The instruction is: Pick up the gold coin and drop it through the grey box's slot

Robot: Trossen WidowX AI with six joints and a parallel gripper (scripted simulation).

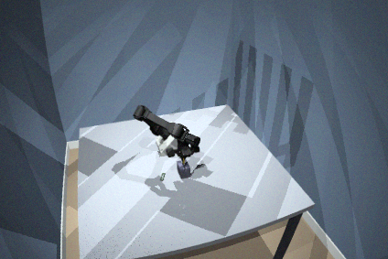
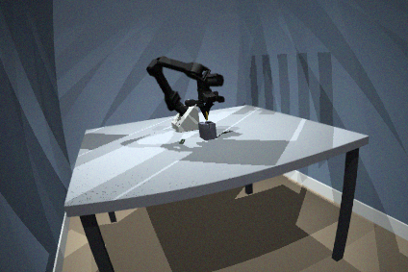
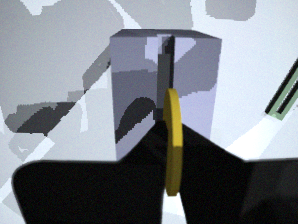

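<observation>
Right now the gold coin is 10 mm above my gripper tip.
</observation>
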